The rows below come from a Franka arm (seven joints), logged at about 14 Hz.
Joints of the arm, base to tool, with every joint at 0 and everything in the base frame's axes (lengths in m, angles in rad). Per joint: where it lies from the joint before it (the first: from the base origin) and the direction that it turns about. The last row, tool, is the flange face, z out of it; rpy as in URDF.
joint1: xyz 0 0 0.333 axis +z
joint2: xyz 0 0 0 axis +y
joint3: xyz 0 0 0.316 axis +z
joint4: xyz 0.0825 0 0 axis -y
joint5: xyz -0.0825 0 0.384 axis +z
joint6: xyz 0 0 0 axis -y
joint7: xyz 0.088 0 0 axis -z
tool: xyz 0 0 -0.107 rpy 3.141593 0 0
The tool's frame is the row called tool.
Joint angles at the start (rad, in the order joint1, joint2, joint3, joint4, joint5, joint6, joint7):
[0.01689 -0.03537 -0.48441 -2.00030 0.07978 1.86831 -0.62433]
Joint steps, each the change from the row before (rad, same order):
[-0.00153 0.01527 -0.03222 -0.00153 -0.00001 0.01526 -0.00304]
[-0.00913 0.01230 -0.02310 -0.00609 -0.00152 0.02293 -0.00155]
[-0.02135 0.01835 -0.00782 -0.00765 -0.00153 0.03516 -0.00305]
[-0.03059 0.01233 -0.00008 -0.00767 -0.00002 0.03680 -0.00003]
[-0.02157 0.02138 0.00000 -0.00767 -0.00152 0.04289 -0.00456]
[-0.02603 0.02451 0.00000 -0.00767 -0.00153 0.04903 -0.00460]
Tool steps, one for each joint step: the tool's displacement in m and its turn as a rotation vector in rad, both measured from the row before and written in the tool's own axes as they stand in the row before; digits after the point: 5 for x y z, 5 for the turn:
[-0.00712 0.01698 0.00501 -0.00459 0.00049 0.03239]
[-0.00726 0.01632 0.00513 -0.00889 0.00448 0.03184]
[-0.00492 0.01596 0.00773 -0.01557 0.00623 0.02792]
[-0.00623 0.01622 0.00498 -0.01600 0.01394 0.03216]
[-0.00220 0.01296 0.00916 -0.02071 0.00771 0.01840]
[-0.00332 0.01530 0.01025 -0.02437 0.00913 0.02243]

